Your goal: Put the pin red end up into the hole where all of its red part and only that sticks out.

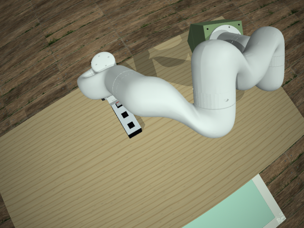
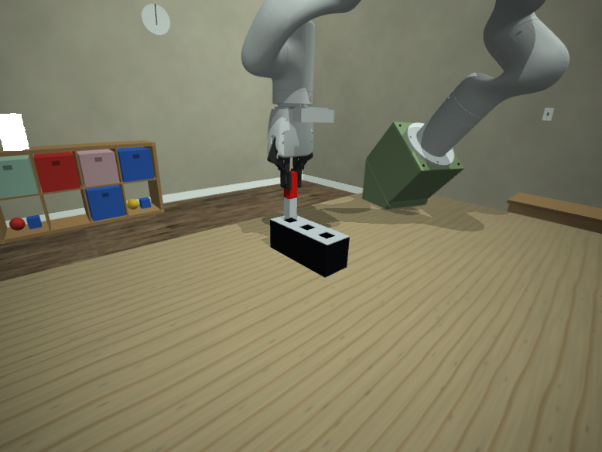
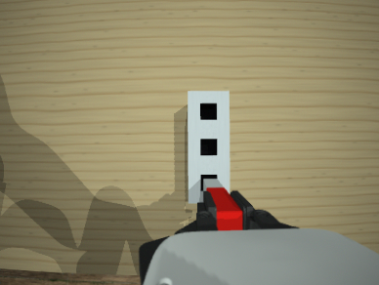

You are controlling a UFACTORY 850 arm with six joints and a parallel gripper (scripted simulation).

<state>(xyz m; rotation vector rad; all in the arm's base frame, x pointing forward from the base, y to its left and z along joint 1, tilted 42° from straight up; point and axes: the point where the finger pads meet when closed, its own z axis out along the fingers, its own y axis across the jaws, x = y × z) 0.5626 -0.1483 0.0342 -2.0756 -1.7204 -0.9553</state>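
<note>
The pin lies 1 cm below my hand. The rest, counted from my hand: block 14 cm below, 6 cm to the left.
</note>
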